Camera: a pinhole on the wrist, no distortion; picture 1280 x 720 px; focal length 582.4 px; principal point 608.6 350.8 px. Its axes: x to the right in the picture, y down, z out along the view. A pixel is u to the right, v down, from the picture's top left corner.
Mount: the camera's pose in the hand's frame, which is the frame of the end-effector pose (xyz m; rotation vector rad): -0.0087 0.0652 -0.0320 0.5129 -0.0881 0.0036
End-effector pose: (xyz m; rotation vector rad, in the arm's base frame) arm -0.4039 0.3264 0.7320 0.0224 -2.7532 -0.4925
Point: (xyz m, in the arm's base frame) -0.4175 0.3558 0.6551
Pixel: 630.2 351.1
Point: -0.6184 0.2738 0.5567
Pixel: 975.3 257.1
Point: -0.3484 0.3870 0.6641
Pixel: 253.1 480.2
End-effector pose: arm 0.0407 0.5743 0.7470 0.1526 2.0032 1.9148
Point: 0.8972 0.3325 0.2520
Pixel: outside the picture
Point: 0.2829 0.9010 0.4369
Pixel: 599.0 218.4
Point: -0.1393 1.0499 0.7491
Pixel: 1238.4 697.0
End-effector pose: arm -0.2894 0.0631 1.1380 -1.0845 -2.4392 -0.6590
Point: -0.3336 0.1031 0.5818
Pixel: 424.0 418.6
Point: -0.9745 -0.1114 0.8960
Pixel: outside the picture
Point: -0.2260 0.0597 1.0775
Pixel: 201.3 391.0
